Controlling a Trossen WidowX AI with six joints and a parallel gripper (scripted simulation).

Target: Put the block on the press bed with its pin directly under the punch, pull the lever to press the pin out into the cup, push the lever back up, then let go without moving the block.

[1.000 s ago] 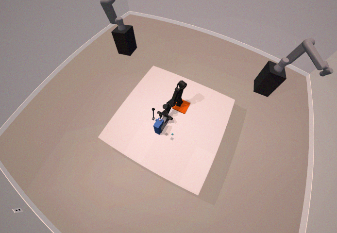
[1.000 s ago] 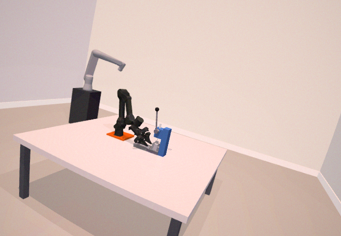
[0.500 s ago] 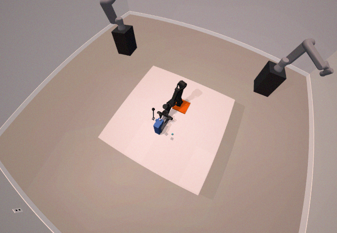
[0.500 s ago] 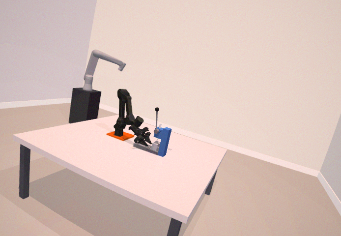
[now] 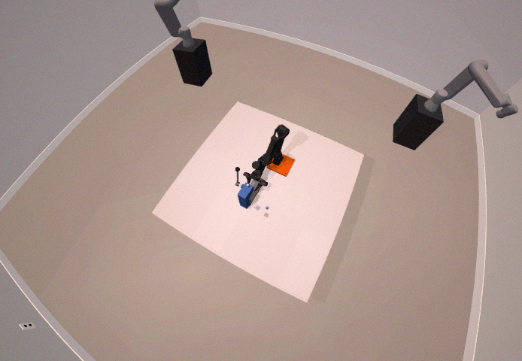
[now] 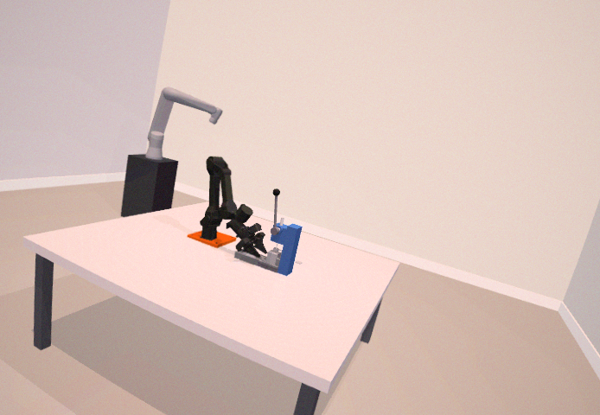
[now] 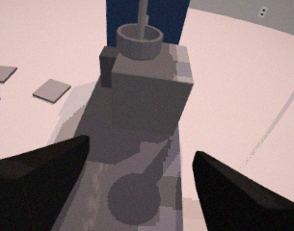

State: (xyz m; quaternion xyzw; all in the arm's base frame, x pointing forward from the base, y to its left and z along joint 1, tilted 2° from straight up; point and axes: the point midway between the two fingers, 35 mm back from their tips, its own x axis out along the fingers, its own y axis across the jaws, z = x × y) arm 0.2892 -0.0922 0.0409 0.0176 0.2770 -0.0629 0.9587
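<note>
Right now my gripper tip is 50 mm short of the pale pin and 20 mm below it. The rest, counted from my gripper tip: lever: 220 mm above, 60 mm to the right, 40 mm ahead.
</note>
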